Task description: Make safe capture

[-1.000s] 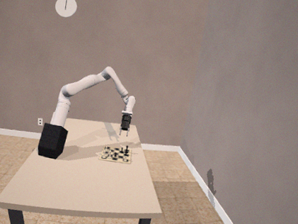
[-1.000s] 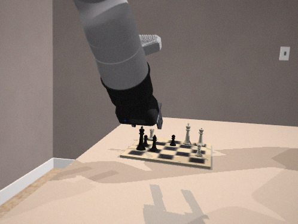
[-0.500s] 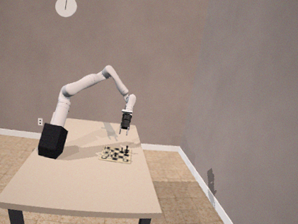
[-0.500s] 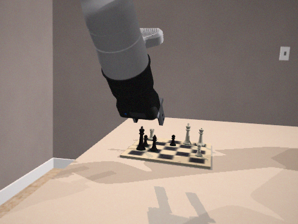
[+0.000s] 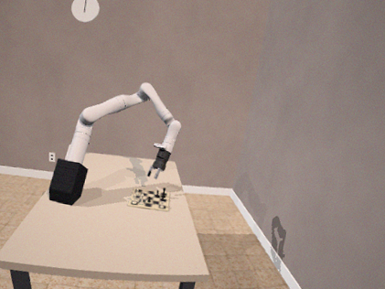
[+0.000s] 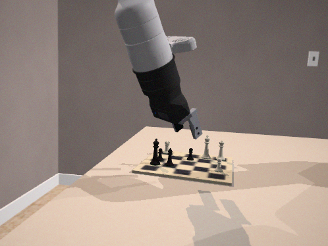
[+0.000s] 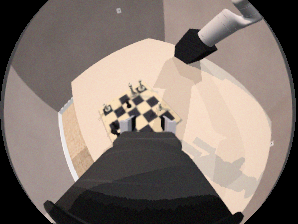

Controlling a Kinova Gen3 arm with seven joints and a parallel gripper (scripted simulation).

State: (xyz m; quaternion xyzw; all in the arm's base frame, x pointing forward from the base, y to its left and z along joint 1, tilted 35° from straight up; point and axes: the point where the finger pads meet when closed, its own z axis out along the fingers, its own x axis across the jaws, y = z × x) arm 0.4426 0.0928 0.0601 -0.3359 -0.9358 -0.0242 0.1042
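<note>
Right now my hand is 5 cm past the white king, 17 cm to the left of it and 8 cm above it. The rest, counted from my hand: white pawn 8 cm behind, 6 cm to the right, 9 cm below; black king 8 cm ahead, 6 cm to the right, 8 cm below; black bishop 4 cm ahead, 6 cm to the right, 9 cm below.
</note>
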